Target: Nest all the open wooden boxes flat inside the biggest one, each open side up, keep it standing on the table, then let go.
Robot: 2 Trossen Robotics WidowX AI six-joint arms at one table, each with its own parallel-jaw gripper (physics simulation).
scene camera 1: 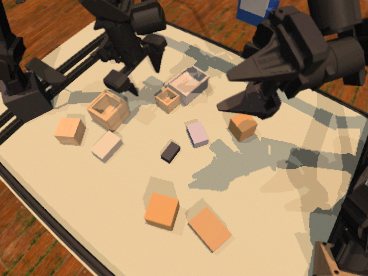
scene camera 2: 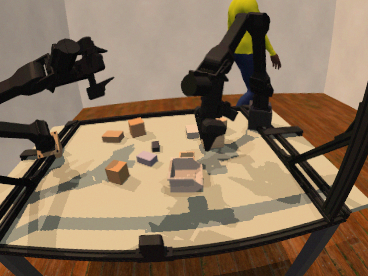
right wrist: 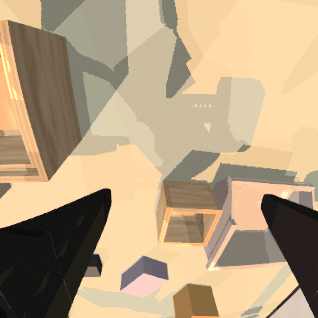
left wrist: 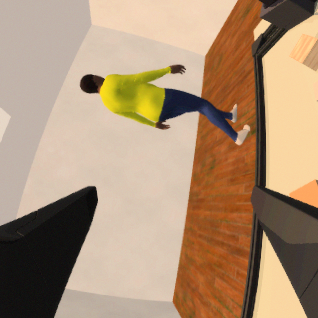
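Seen in the pictures: left gripper, fingertip midpoint: [scene camera 1: 221,94] [scene camera 2: 110,64] [left wrist: 175,193]; right gripper, fingertip midpoint: [scene camera 1: 147,84] [scene camera 2: 204,144] [right wrist: 187,198]; left arm's base, link origin: [scene camera 1: 349,262] [scene camera 2: 47,144]; right arm's base, link origin: [scene camera 1: 18,85] [scene camera 2: 260,106].
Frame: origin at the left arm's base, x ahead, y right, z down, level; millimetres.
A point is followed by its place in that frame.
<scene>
The large wooden box [scene camera 1: 119,118] @(x 588, y 213, z 29 mm) [right wrist: 44,95] @(x 616, y 262, z 12 mm) stands upright, open side up; a second rim shows inside its rim. In scene camera 2 the right gripper partly hides it. A small open wooden box [scene camera 1: 167,102] @(x 486, y 314, z 50 mm) [right wrist: 189,194] @(x 503, y 320, z 34 mm) stands apart from it, open side up, beside the pinkish-grey open box [scene camera 1: 188,86] @(x 443, y 386, z 47 mm) [scene camera 2: 186,183] @(x 427, y 424, z 21 mm). My right gripper [scene camera 1: 147,82] @(x 539, y 318, z -9 mm) [right wrist: 187,198] @(x 539, y 318, z -9 mm) is open and empty, above the table between the large box and the small one. My left gripper [scene camera 1: 224,92] @(x 316, y 113, z -269 mm) [scene camera 2: 109,64] @(x 316, y 113, z -269 mm) [left wrist: 175,193] @(x 316, y 113, z -269 mm) is open and empty, high over the far side from the large box.
An orange-tan block [scene camera 1: 69,132] @(x 689, y 126, z 9 mm) and a pale block [scene camera 1: 106,146] @(x 585, y 123, z 28 mm) lie near the large box. A dark block [scene camera 1: 170,151] @(x 425, y 159, z 37 mm), a lilac block [scene camera 1: 197,134] @(x 371, y 220, z 29 mm) [scene camera 2: 147,158] @(x 371, y 247, z 29 mm) and a brown-orange block [scene camera 1: 243,127] @(x 263, y 256, z 4 mm) [scene camera 2: 117,171] @(x 265, y 307, z 6 mm) lie mid-table. Two orange blocks [scene camera 1: 162,211] @(x 389, y 2, z -4 mm) [scene camera 1: 209,229] @(x 286, y -1, z 28 mm) lie farther off.
</scene>
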